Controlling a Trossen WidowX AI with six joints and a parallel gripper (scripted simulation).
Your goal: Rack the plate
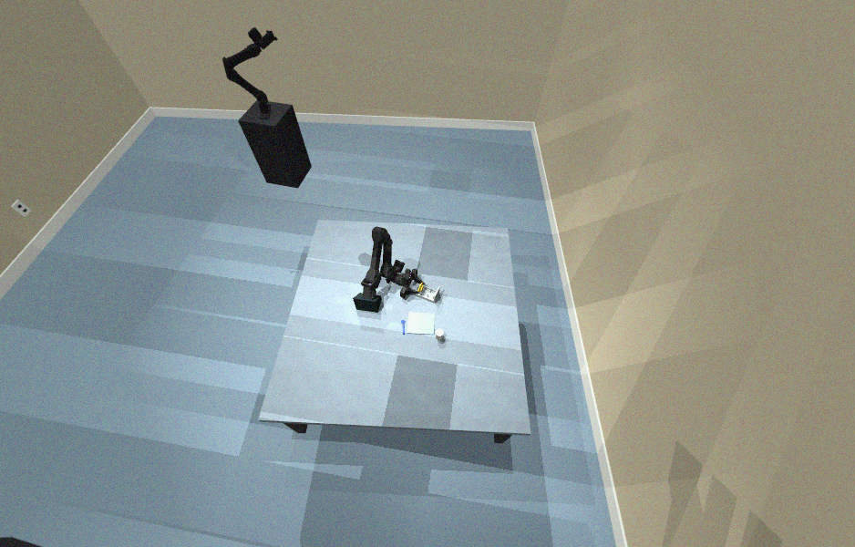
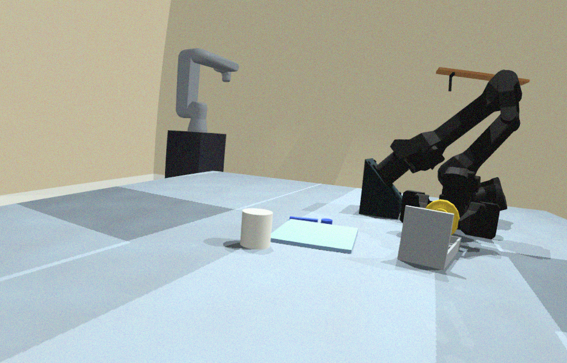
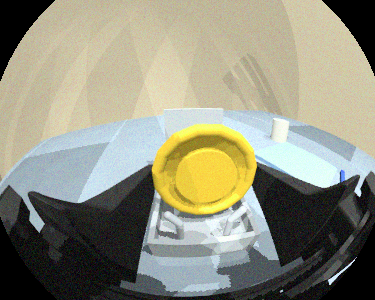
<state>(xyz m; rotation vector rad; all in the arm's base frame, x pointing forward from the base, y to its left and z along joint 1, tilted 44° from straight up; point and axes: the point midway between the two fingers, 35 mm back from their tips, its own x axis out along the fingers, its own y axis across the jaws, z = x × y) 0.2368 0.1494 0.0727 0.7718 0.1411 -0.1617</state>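
The yellow plate is 10 mm below my gripper tip and 10 mm behind it. From my gripper tip the other things lie so: blue spoon (230 mm to the right, 50 mm below, 50 mm behind); then grey dish rack (30 mm below, 30 mm ahead); then light blue mat (200 mm to the right, 50 mm below, 40 mm ahead).
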